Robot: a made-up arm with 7 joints. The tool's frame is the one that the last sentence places. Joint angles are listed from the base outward.
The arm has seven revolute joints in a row. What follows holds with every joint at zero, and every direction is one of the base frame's. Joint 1 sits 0.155 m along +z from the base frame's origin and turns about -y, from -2.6 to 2.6 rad. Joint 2 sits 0.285 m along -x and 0.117 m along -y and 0.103 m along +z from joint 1 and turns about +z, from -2.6 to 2.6 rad. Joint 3 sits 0.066 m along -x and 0.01 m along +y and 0.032 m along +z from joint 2 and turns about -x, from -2.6 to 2.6 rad. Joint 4 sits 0.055 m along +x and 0.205 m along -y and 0.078 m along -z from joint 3 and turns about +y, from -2.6 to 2.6 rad. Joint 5 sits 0.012 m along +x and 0.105 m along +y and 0.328 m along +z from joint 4 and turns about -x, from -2.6 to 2.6 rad. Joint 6 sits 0.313 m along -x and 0.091 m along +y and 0.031 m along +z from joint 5 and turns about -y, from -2.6 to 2.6 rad. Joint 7 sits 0.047 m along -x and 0.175 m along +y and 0.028 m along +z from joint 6 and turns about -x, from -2.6 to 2.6 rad. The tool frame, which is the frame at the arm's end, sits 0.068 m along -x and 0.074 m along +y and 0.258 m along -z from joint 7; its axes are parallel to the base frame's.
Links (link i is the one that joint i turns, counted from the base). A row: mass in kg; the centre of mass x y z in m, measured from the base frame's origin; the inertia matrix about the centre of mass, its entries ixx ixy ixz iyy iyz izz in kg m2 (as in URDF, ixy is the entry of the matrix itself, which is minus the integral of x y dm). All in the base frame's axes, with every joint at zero. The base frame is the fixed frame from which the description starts. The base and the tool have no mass.
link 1: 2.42; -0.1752 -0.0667 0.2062; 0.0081 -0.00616 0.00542 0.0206 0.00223 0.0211
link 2: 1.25; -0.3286 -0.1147 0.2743; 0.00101 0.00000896 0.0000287 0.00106 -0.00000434 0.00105
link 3: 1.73; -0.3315 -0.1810 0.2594; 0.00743 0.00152 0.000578 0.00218 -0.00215 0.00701
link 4: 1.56; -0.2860 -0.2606 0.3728; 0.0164 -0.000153 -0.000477 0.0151 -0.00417 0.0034
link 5: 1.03; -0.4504 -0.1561 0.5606; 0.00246 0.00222 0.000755 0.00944 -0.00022 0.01
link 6: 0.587; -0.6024 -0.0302 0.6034; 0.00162 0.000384 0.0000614 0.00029 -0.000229 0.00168
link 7: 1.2; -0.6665 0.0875 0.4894; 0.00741 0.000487 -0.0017 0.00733 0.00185 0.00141
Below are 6 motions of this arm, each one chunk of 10 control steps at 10 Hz.
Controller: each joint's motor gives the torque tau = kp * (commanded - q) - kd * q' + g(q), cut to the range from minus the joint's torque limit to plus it. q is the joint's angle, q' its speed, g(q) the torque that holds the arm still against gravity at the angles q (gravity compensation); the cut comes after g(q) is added. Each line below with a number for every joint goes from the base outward.
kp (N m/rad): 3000 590 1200 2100 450 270 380
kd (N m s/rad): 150 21 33 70 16 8.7 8.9
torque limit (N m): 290 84 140 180 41 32 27
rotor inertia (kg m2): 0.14 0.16 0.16 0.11 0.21 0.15 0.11
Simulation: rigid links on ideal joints. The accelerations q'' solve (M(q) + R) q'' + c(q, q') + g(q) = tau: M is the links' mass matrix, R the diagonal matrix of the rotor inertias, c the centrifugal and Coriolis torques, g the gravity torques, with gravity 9.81 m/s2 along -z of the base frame. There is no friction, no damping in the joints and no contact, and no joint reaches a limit. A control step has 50 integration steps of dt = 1/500 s. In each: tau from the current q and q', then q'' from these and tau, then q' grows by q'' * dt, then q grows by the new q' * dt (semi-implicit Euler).
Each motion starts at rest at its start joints. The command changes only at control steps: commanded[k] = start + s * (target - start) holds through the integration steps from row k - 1 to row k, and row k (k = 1, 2, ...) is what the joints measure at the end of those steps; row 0 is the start. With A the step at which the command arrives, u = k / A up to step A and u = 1 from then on. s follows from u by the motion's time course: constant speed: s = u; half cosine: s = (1 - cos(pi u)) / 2; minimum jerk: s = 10 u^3 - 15 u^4 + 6 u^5; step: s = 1 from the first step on.
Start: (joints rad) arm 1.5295 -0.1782 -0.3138 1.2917 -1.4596 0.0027 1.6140
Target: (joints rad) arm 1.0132 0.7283 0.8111 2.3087 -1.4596 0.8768 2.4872
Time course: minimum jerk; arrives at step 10
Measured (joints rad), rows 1 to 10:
1: 1.5254 -0.1689 -0.3038 1.3006 -1.4591 0.0106 1.6212
2: 1.5014 -0.1163 -0.2467 1.3517 -1.4566 0.0556 1.6631
3: 1.4489 -0.0089 -0.1273 1.4601 -1.4520 0.1502 1.7540
4: 1.3710 0.1373 0.0449 1.6173 -1.4477 0.2876 1.8895
5: 1.2785 0.3011 0.2472 1.8014 -1.4443 0.4501 2.0508
6: 1.1854 0.4589 0.4501 1.9844 -1.4443 0.6120 2.2122
7: 1.1054 0.5891 0.6234 2.1398 -1.4484 0.7460 2.3479
8: 1.0492 0.6779 0.7432 2.2470 -1.4537 0.8340 2.4390
9: 1.0208 0.7211 0.8003 2.2984 -1.4573 0.8728 2.4809
10: 1.0140 0.7287 0.8109 2.3084 -1.4591 0.8774 2.4874

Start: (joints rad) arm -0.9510 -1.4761 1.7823 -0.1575 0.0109 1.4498 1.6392
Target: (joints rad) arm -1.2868 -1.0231 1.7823 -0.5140 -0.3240 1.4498 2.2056
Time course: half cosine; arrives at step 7
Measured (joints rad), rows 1 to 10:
1: -0.9656 -1.4507 1.7825 -0.1756 -0.0050 1.4491 1.6688
2: -1.0082 -1.3818 1.7829 -0.2260 -0.0503 1.4480 1.7503
3: -1.0725 -1.2863 1.7830 -0.2982 -0.1168 1.4474 1.8662
4: -1.1461 -1.1834 1.7828 -0.3780 -0.1912 1.4475 1.9929
5: -1.2145 -1.0932 1.7826 -0.4494 -0.2586 1.4480 2.1051
6: -1.2639 -1.0340 1.7824 -0.4984 -0.3056 1.4489 2.1812
7: -1.2843 -1.0181 1.7823 -0.5149 -0.3230 1.4497 2.2067
8: -1.2866 -1.0233 1.7823 -0.5139 -0.3241 1.4498 2.2055
9: -1.2868 -1.0237 1.7823 -0.5139 -0.3242 1.4497 2.2056
10: -1.2868 -1.0228 1.7823 -0.5141 -0.3239 1.4498 2.2056

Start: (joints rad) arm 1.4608 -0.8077 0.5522 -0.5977 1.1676 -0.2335 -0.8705
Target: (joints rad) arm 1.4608 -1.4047 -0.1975 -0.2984 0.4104 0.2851 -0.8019
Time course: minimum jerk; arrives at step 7
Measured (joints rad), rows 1 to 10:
1: 1.4609 -0.8233 0.5341 -0.5907 1.1476 -0.2216 -0.8700
2: 1.4612 -0.9035 0.4404 -0.5542 1.0450 -0.1597 -0.8666
3: 1.4612 -1.0420 0.2716 -0.4876 0.8709 -0.0440 -0.8558
4: 1.4605 -1.2031 0.0732 -0.4080 0.6651 0.0928 -0.8403
5: 1.4599 -1.3318 -0.0932 -0.3404 0.4956 0.2094 -0.8227
6: 1.4603 -1.3956 -0.1822 -0.3046 0.4155 0.2736 -0.8083
7: 1.4607 -1.4054 -0.1978 -0.2983 0.4086 0.2854 -0.8023
8: 1.4608 -1.4046 -0.1975 -0.2984 0.4106 0.2851 -0.8018
9: 1.4608 -1.4047 -0.1975 -0.2984 0.4104 0.2851 -0.8019
10: 1.4608 -1.4047 -0.1975 -0.2984 0.4104 0.2851 -0.8019

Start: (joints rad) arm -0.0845 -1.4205 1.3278 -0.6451 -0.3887 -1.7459 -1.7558
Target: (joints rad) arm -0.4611 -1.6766 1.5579 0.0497 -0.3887 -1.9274 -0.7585
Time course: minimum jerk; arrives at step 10
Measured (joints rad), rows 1 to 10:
1: -0.0874 -1.4232 1.3298 -0.6392 -0.3886 -1.7475 -1.7471
2: -0.1044 -1.4389 1.3414 -0.6052 -0.3887 -1.7567 -1.6974
3: -0.1417 -1.4723 1.3659 -0.5319 -0.3898 -1.7761 -1.5919
4: -0.1977 -1.5181 1.4019 -0.4244 -0.3910 -1.8044 -1.4372
5: -0.2651 -1.5688 1.4446 -0.2974 -0.3917 -1.8380 -1.2550
6: -0.3336 -1.6163 1.4872 -0.1703 -0.3917 -1.8716 -1.0737
7: -0.3927 -1.6533 1.5229 -0.0628 -0.3911 -1.9000 -0.9208
8: -0.4343 -1.6750 1.5465 0.0102 -0.3902 -1.9188 -0.8167
9: -0.4553 -1.6812 1.5569 0.0442 -0.3895 -1.9269 -0.7673
10: -0.4605 -1.6781 1.5580 0.0498 -0.3889 -1.9276 -0.7585

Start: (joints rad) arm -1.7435 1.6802 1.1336 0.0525 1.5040 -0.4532 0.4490
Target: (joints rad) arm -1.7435 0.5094 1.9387 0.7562 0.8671 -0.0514 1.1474
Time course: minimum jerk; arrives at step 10
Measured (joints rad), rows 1 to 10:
1: -1.7433 1.6687 1.1408 0.0588 1.4981 -0.4498 0.4559
2: -1.7424 1.6037 1.1819 0.0946 1.4645 -0.4302 0.4946
3: -1.7409 1.4707 1.2683 0.1701 1.3940 -0.3888 0.5735
4: -1.7396 1.2832 1.3937 0.2799 1.2920 -0.3279 0.6860
5: -1.7389 1.0665 1.5409 0.4090 1.1724 -0.2559 0.8160
6: -1.7391 0.8524 1.6874 0.5378 1.0542 -0.1832 0.9433
7: -1.7402 0.6761 1.8107 0.6459 0.9573 -0.1207 1.0477
8: -1.7414 0.5616 1.8943 0.7184 0.8947 -0.0771 1.1159
9: -1.7426 0.5124 1.9329 0.7515 0.8683 -0.0558 1.1453
10: -1.7433 0.5084 1.9388 0.7563 0.8665 -0.0514 1.1478

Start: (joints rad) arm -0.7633 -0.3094 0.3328 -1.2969 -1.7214 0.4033 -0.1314
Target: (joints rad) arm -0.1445 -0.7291 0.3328 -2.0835 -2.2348 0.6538 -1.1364
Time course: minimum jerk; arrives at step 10
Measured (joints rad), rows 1 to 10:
1: -0.7583 -0.3129 0.3323 -1.3039 -1.7257 0.4053 -0.1402
2: -0.7290 -0.3329 0.3299 -1.3441 -1.7507 0.4168 -0.1906
3: -0.6646 -0.3758 0.3254 -1.4293 -1.8040 0.4416 -0.2983
4: -0.5696 -0.4387 0.3203 -1.5527 -1.8825 0.4792 -0.4564
5: -0.4569 -0.5124 0.3160 -1.6970 -1.9756 0.5250 -0.6425
6: -0.3438 -0.5856 0.3144 -1.8403 -2.0694 0.5717 -0.8268
7: -0.2479 -0.6483 0.3166 -1.9605 -2.1496 0.6114 -0.9805
8: -0.1819 -0.6940 0.3216 -2.0416 -2.2046 0.6385 -1.0834
9: -0.1501 -0.7195 0.3272 -2.0787 -2.2302 0.6513 -1.1302
10: -0.1441 -0.7279 0.3315 -2.0840 -2.2344 0.6538 -1.1367

